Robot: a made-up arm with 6 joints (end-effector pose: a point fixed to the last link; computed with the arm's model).
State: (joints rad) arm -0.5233 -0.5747 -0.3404 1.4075 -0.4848 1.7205
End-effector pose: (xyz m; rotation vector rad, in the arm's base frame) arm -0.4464 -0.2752 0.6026 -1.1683 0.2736 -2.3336
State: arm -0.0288 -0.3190 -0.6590 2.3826 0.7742 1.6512
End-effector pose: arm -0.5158 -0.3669 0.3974 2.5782 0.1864 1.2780
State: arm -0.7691 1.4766 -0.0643 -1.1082 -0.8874 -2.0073
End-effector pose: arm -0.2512 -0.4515 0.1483 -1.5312 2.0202 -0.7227
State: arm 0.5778 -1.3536 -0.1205 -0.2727 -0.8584 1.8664
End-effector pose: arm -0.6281 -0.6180 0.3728 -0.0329 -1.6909 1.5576
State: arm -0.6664 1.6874 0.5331 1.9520 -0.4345 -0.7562
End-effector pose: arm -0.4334 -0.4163 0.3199 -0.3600 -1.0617 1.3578
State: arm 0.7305 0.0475 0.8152 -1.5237 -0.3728 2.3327
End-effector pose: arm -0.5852 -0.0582 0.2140 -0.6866 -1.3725 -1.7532
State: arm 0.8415 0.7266 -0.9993 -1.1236 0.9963 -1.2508
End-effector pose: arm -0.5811 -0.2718 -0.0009 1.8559 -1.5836 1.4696
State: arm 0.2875 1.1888 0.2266 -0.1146 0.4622 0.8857
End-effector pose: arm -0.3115 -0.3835 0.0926 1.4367 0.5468 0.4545
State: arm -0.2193 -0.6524 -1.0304 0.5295 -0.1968 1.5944
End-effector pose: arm -0.4435 -0.3336 0.6181 -0.8856 0.6596 -2.3035
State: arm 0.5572 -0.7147 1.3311 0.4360 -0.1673 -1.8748
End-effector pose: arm -0.8249 -0.3179 0.2268 2.4898 -1.3819 -1.1750
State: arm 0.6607 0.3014 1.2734 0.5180 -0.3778 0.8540
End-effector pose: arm -0.4625 -0.1749 -0.0513 2.4967 1.7470 0.3948
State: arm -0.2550 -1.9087 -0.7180 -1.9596 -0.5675 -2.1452
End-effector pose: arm -0.4529 -0.1277 0.6937 -0.2597 -1.3087 -0.4751
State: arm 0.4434 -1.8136 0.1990 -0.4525 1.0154 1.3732
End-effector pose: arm -0.4930 -0.4259 0.4463 -0.2411 -2.5123 0.0987
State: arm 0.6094 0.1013 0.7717 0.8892 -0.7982 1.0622
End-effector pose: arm -0.5605 -0.3859 -0.0014 2.0426 1.6101 -0.8710
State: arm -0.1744 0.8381 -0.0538 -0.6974 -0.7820 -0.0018
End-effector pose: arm -0.5203 -0.5160 0.0371 2.7317 -0.5688 -0.0051
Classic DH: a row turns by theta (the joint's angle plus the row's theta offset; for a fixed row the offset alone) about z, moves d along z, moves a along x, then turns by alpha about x. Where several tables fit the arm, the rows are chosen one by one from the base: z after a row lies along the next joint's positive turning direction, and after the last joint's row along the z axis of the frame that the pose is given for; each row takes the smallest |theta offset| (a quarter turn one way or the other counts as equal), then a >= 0, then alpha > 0; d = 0 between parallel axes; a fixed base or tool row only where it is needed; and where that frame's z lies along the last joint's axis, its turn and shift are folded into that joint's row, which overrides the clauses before.
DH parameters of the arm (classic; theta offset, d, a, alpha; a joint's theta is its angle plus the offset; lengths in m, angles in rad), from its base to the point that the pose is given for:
base (fixed): -1.5708 0.2947 0.1594 -1.5708
joint 1: -1.5708 -0.3899 0.0675 -1.5708
joint 2: 0.0352 0.1136 -0.0602 1.5072
joint 3: 1.1866 -0.2989 0.0757 2.6177
joint 4: -0.4262 -0.0387 0.0709 -1.1224
joint 5: -1.269 -0.0306 -0.0265 1.1942
joint 6: -0.5973 0.1892 -0.061 -2.9746
tool (fixed): 1.9947 0.2904 0 0

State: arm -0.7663 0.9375 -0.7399 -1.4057 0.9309 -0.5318
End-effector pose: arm -0.4940 -0.4803 0.3834 0.9364 0.0558 1.6386
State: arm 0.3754 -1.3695 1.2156 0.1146 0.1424 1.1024
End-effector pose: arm -0.6927 -0.3504 0.3855 -1.1303 -1.9369 0.5784
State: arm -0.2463 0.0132 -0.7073 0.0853 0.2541 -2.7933
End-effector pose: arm -0.6817 -0.4680 0.4376 0.9629 -0.9899 1.9088
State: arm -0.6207 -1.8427 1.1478 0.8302 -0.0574 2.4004
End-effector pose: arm -0.6307 -0.1289 0.6552 0.2718 -1.5319 0.8170
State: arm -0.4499 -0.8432 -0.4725 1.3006 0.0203 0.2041
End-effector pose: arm -0.4030 -0.2045 0.5571 -0.7899 1.2663 -1.0871
